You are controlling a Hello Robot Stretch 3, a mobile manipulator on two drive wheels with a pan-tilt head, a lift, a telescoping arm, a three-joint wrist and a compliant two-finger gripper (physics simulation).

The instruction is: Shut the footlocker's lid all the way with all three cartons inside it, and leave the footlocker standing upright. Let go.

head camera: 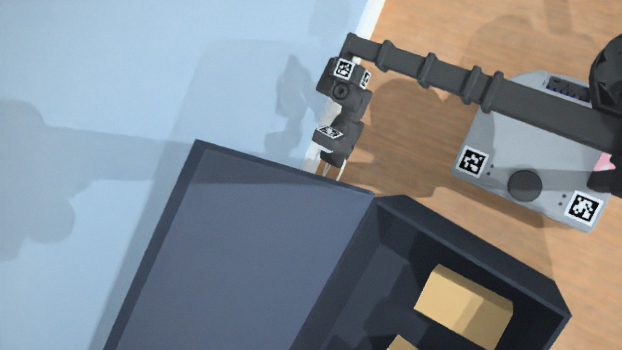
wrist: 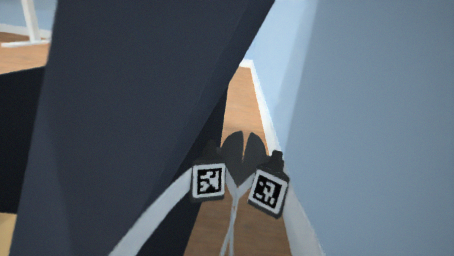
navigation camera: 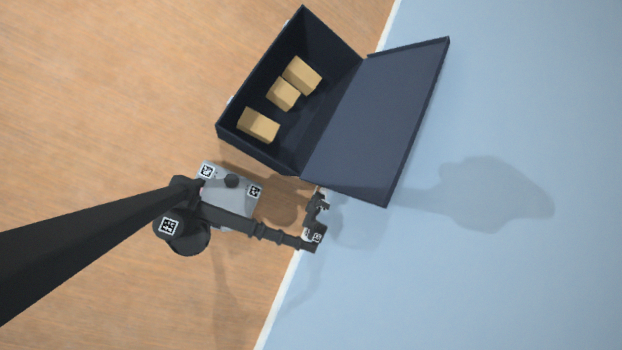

Observation:
In view: my gripper (wrist: 243, 150) and a dark footlocker (head camera: 245, 246).
The dark footlocker shows as well in the wrist view (wrist: 125, 104) and in the navigation camera view (navigation camera: 353, 134).

